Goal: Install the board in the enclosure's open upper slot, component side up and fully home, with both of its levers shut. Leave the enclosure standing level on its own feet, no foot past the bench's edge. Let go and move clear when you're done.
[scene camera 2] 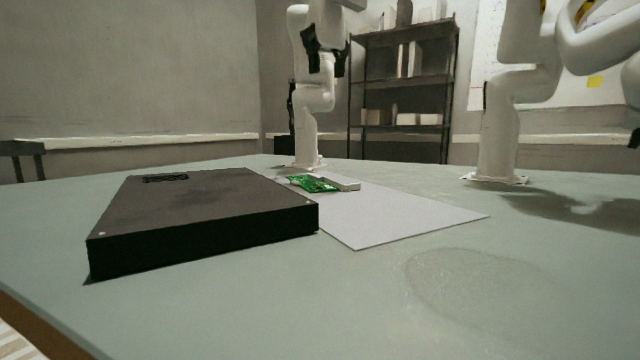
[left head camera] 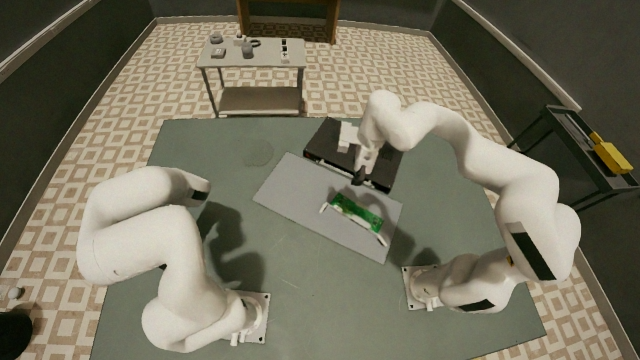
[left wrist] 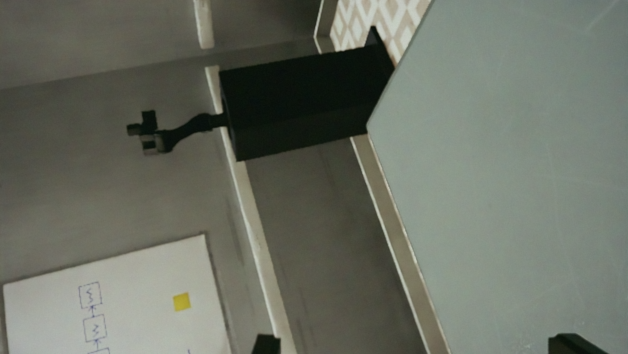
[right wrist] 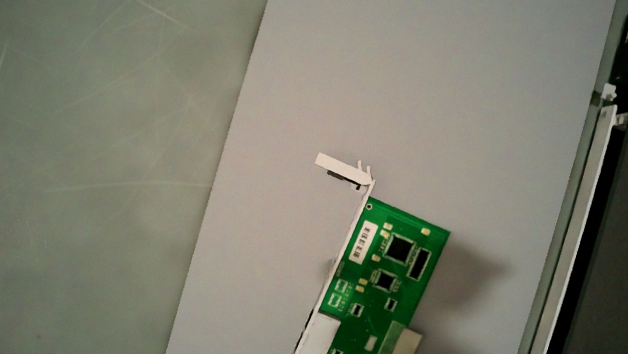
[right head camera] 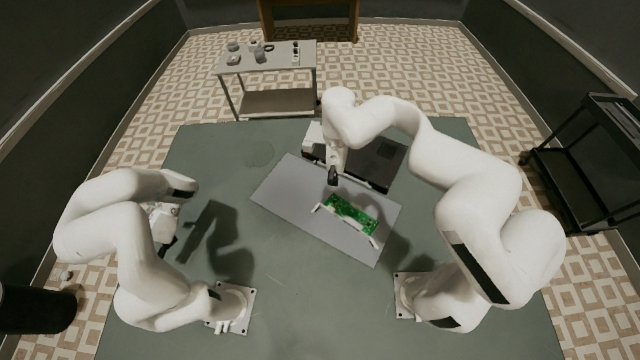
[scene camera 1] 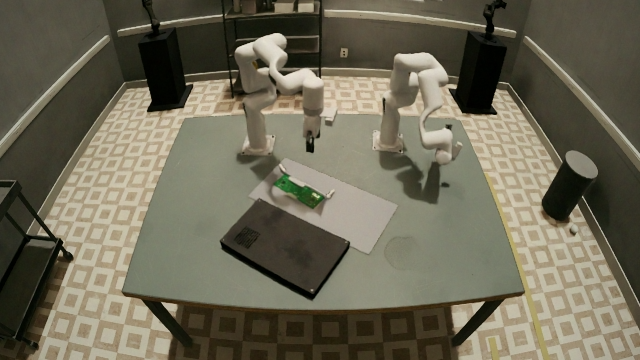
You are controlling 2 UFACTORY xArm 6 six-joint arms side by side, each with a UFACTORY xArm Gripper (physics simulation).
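Places are measured from the left arm's base along level axes (x right, y ahead, z up), in metres.
Where they show: right gripper, between the fingertips: (scene camera 2: pixel 327 75) (left head camera: pixel 356 172) (right head camera: pixel 335 172) (scene camera 1: pixel 313 144); left arm's base, origin of its link: (scene camera 2: pixel 493 177) (right head camera: pixel 230 307) (scene camera 1: pixel 387 141); right arm's base, origin of its link: (scene camera 2: pixel 306 165) (left head camera: pixel 423 286) (right head camera: pixel 416 294) (scene camera 1: pixel 258 144).
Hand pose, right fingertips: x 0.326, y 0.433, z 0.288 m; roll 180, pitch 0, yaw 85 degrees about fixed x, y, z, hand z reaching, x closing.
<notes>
Things, the pixels of their top centre, and the offset from my right fingertips. "pt": a spot on its surface instead. Level surfaces: height alone.
- green board, a spot on its surface: (right wrist: pixel 385 265) pt dx +0.011, dy +0.024, dz -0.281 m
- grey mat, height of its surface: dz -0.286 m
- black enclosure, centre of its top: (scene camera 2: pixel 207 185) (scene camera 1: pixel 284 240) (right head camera: pixel 355 149) (left head camera: pixel 356 150) dx +0.067, dy +0.303, dz -0.238 m
- bench, height of its surface: dz -0.287 m
The green board (left head camera: pixel 356 212) (right head camera: pixel 351 213) (scene camera 1: pixel 300 192) (scene camera 2: pixel 314 183) (right wrist: pixel 385 265) is over the grey mat (left head camera: pixel 300 200) (scene camera 1: pixel 370 215), component side up; whether it lies fully flat is unclear. Its two levers (left head camera: pixel 324 207) (left head camera: pixel 382 240) stick outward from the white front plate. The black enclosure (left head camera: pixel 322 135) (right head camera: pixel 375 160) (scene camera 1: pixel 285 250) (scene camera 2: pixel 200 210) sits on the bench, its front toward the board; slot openings and feet are not discernible. My right gripper (left head camera: pixel 358 176) (right head camera: pixel 332 176) (scene camera 1: pixel 310 145) (scene camera 2: pixel 327 65) is open and empty, above the board area. My left gripper (right head camera: pixel 167 247) (left wrist: pixel 415 345) is open and empty, away from both.
The enclosure's far corner is near the bench (scene camera 1: pixel 450 280) edge in scene camera 1. A side table (left head camera: pixel 255 60) with small items stands beyond the bench. A black cart (right head camera: pixel 565 190) stands to the right in the right head camera. The right arm reaches over the enclosure.
</notes>
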